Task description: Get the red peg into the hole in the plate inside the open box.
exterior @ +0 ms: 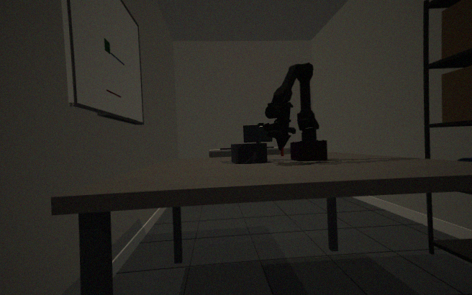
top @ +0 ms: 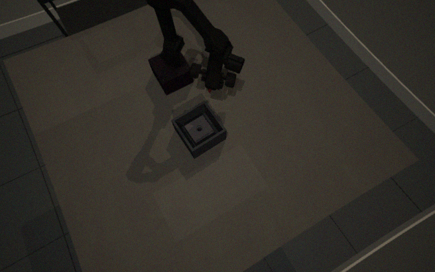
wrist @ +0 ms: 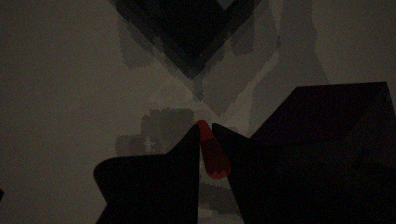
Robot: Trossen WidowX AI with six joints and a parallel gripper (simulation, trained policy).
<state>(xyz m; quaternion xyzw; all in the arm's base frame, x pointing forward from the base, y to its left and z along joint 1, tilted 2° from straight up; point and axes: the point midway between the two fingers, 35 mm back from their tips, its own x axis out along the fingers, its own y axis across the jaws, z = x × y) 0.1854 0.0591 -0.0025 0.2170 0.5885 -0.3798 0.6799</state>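
Right now the pale plate is 15 cm to the right of my gripper tip, 12 cm ahead of it and 2 cm below it. The rest, counted from my gripper tip: red peg: 1 cm to the left, 1 cm above; then dark box: 15 cm to the right, 12 cm ahead, 4 cm below.
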